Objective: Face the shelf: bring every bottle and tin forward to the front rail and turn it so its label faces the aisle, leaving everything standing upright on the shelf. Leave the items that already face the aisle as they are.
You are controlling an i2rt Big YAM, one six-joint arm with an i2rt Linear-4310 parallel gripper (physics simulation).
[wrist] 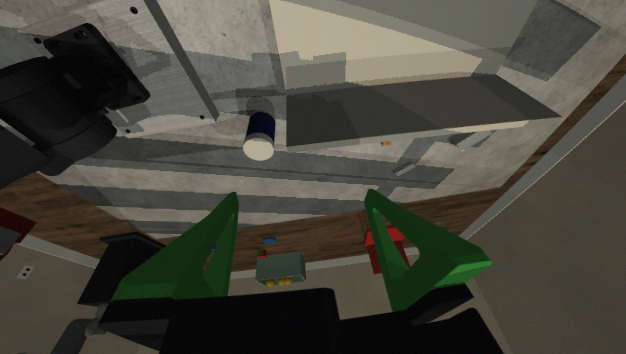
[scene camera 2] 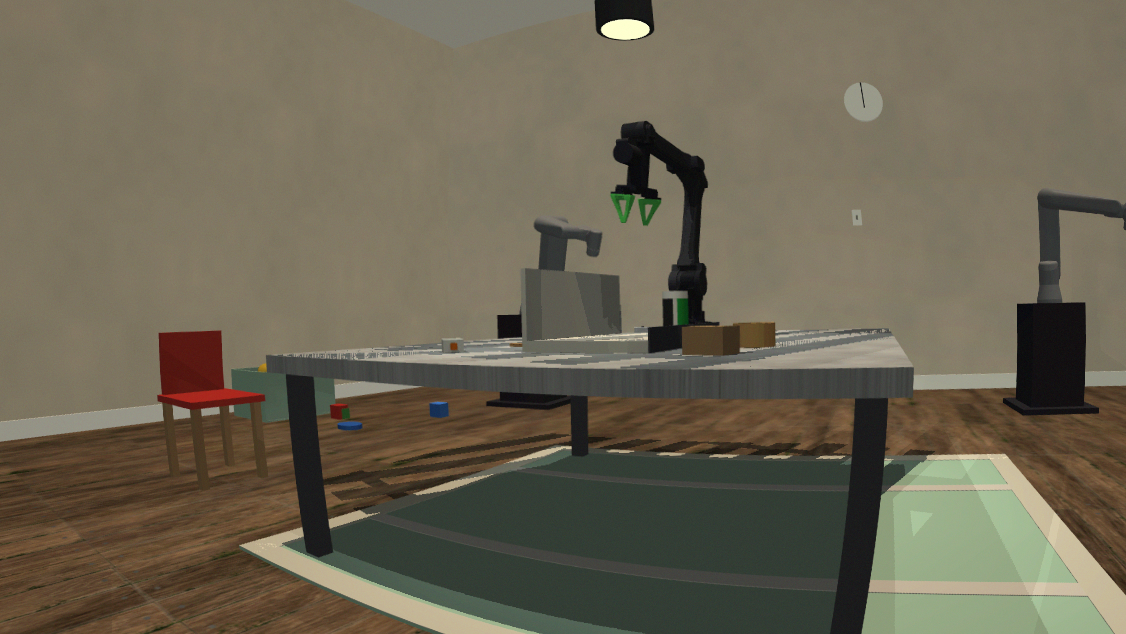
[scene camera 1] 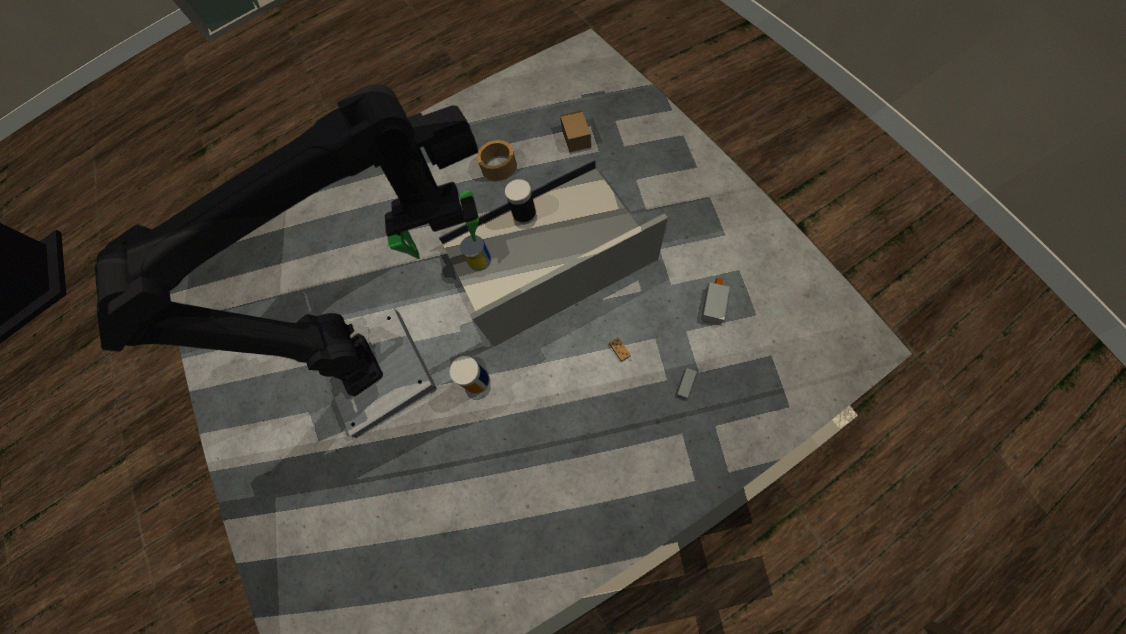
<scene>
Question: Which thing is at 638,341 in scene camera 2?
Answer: A shelf board.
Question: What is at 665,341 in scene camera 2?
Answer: A dark front rail.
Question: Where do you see a shelf board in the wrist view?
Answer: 317,52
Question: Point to a brown cardboard box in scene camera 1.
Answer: At 574,126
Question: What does my gripper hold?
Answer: Nothing.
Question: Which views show my gripper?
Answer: The wrist view, scene camera 2 and scene camera 1: all of them.
</scene>
